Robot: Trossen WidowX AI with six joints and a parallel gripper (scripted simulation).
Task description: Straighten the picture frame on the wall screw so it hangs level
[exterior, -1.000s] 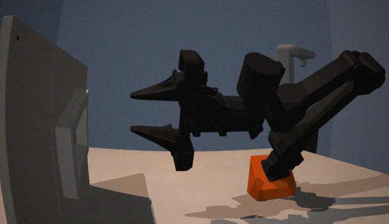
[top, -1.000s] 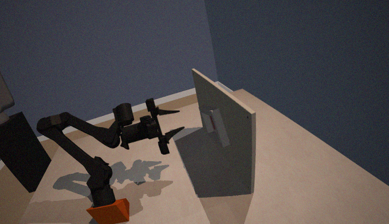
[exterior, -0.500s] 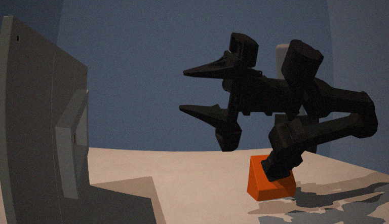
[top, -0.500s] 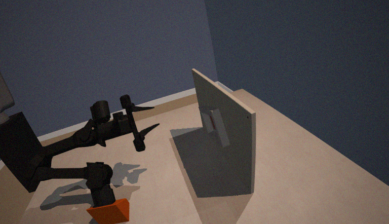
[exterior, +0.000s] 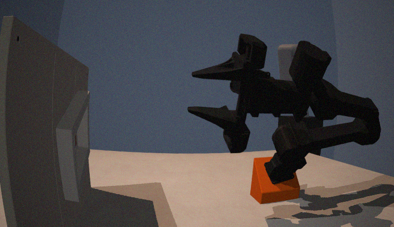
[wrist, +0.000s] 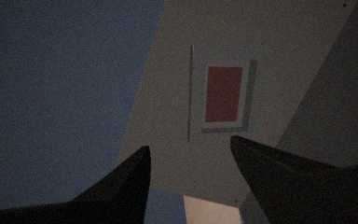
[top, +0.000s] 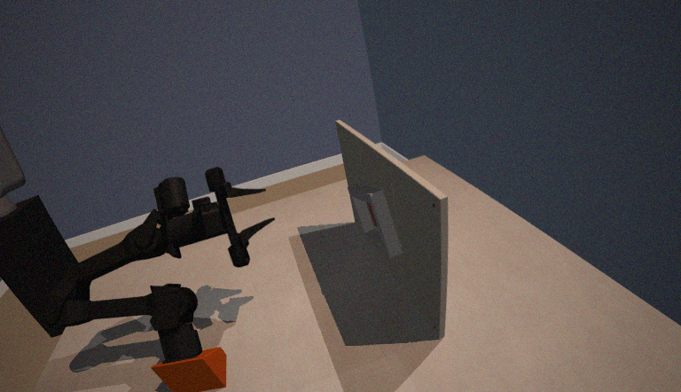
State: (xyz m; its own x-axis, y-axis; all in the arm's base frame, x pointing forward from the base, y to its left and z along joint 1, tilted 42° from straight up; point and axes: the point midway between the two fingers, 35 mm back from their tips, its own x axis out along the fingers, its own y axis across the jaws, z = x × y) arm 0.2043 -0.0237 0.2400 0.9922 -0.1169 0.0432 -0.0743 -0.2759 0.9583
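Right now the picture frame is 19 cm ahead of my gripper tip, 8 cm below it and 3 cm to the right of it. Also, from my gripper tip: grey wall panel 20 cm ahead, 9 cm below, 3 cm to the right.
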